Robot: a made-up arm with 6 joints.
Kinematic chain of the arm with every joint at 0, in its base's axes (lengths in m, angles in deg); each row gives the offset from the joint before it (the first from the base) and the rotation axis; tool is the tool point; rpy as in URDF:
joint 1: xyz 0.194 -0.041 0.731 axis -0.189 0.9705 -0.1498
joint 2: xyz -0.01 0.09 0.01 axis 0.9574 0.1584 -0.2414
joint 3: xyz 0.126 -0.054 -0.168 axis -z
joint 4: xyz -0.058 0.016 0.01 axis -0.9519 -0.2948 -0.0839
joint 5: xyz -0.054 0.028 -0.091 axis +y
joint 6: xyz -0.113 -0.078 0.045 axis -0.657 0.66 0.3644
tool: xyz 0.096 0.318 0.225 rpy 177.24 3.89 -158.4
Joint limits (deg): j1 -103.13..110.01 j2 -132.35..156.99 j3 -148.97..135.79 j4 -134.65..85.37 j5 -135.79..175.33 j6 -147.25..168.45
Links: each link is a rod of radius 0.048 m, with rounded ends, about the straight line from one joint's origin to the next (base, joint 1, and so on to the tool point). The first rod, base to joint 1, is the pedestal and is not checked.
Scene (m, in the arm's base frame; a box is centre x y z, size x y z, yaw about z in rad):
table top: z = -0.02
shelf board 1: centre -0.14 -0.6 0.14 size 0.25 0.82 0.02 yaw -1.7
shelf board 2: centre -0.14 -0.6 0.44 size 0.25 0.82 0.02 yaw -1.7
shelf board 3: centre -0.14 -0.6 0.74 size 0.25 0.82 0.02 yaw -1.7
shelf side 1: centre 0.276 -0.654 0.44 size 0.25 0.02 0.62 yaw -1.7
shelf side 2: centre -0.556 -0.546 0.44 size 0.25 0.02 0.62 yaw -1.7
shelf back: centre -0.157 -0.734 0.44 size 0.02 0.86 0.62 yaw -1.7
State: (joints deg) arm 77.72 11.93 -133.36 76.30 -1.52 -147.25
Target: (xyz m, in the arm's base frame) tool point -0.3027 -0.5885 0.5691
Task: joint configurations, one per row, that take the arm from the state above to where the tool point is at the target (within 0.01 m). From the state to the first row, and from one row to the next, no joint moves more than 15 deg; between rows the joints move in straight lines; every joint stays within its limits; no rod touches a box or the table.
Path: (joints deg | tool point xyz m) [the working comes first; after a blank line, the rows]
Joints at the target: 110.01 11.15 -107.62 58.14 -29.42 -147.25
Straight joint move there: touches shelf board 2.

1: 66.88 23.34 -136.33 75.07 5.88 -140.44 | 0.0343 -0.5295 0.2730
2: 56.04 34.74 -139.29 73.83 13.29 -133.63 | 0.0383 -0.4800 0.2742
3: 45.20 46.15 -142.26 72.60 20.69 -126.82 | 0.0429 -0.4132 0.2686
4: 34.36 57.56 -145.23 71.37 28.09 -120.01 | 0.0529 -0.3323 0.2624
5: 42.36 59.30 -132.96 66.12 22.20 -116.29 | -0.0779 -0.3318 0.3394
6: 50.37 61.03 -120.69 60.87 16.31 -112.57 | -0.1853 -0.3134 0.4440
7: 58.38 62.77 -108.42 55.62 10.42 -108.85 | -0.2623 -0.2773 0.5690
8: 71.29 49.86 -108.22 56.25 0.46 -118.45 | -0.2802 -0.3892 0.5825
9: 84.20 36.96 -108.02 56.88 -9.50 -128.05 | -0.2810 -0.4872 0.5897
10: 97.10 24.05 -107.82 57.51 -19.46 -137.65 | -0.2819 -0.5569 0.5829
11: 110.01 11.15 -107.62 58.14 -29.42 -147.25 | -0.3027 -0.5885 0.5690

